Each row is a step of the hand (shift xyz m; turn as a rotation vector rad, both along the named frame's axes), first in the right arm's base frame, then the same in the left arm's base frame.
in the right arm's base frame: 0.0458 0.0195 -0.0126 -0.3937 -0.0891 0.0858
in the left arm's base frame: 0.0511 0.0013 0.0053 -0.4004 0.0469 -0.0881
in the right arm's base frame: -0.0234 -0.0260 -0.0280 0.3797 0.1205 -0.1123
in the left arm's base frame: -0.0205 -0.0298 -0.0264 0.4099 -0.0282 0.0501
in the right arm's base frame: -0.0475 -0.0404 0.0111 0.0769 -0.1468 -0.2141
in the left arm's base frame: -0.0601 -0.0198 -0.0011 0.0822 -0.2391 -0.0969
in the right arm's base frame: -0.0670 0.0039 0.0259 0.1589 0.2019 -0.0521
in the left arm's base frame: -0.0646 0.0295 -0.0114 0.2324 0.1178 -0.0288
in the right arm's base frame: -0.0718 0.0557 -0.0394 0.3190 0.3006 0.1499
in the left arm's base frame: -0.0259 0.0469 -0.0833 0.3379 0.2576 0.1845
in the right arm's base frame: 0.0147 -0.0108 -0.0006 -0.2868 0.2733 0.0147
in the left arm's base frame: 0.0085 -0.0129 0.0097 -0.1431 0.3073 -0.2055
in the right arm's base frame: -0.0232 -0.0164 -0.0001 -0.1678 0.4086 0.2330
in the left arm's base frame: -0.0262 -0.0092 -0.0061 -0.0640 0.4952 -0.0092
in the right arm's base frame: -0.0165 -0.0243 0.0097 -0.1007 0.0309 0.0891
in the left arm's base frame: -0.0269 -0.0132 0.0075 -0.1046 0.0883 0.0169
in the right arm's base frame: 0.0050 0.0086 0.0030 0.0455 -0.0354 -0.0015
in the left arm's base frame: 0.0066 0.0077 0.0023 0.0255 -0.0415 0.0309
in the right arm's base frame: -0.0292 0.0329 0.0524 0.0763 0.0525 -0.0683
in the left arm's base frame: -0.0302 0.0582 0.0197 0.1092 -0.0012 -0.0363
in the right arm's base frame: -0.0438 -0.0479 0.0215 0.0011 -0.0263 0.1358
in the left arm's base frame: -0.0635 -0.0226 0.0115 -0.0562 0.0368 0.1209
